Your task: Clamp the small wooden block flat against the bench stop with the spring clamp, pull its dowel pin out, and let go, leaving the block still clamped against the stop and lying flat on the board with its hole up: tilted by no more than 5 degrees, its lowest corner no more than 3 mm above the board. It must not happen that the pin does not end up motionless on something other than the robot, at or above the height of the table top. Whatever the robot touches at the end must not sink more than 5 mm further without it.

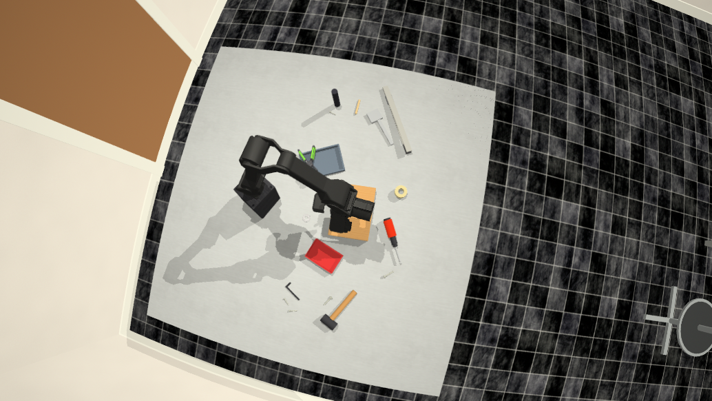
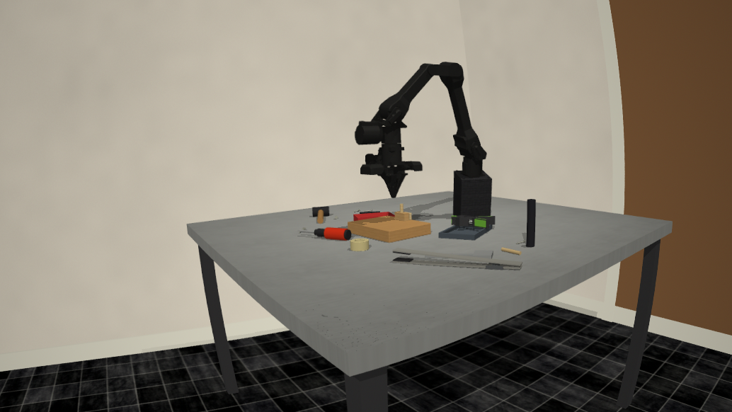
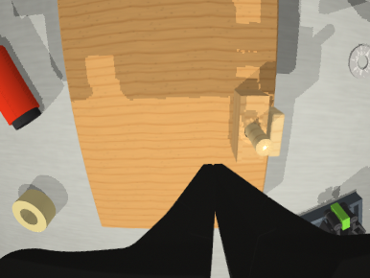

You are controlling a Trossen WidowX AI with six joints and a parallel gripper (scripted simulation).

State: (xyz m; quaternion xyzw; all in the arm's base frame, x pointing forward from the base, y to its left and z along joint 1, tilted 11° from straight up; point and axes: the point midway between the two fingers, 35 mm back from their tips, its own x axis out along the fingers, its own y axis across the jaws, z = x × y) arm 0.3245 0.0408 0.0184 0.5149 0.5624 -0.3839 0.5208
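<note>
The dowel pin lies 8 cm below my hand, 3 cm behind it and 1 cm to the right of it. Also, from my hand: small wooden block: 9 cm below, 3 cm behind, 1 cm to the right; then wooden board: 12 cm below, 2 cm ahead, 1 cm to the left; then wooden stop: 9 cm below, 5 cm behind, 1 cm to the right.
</note>
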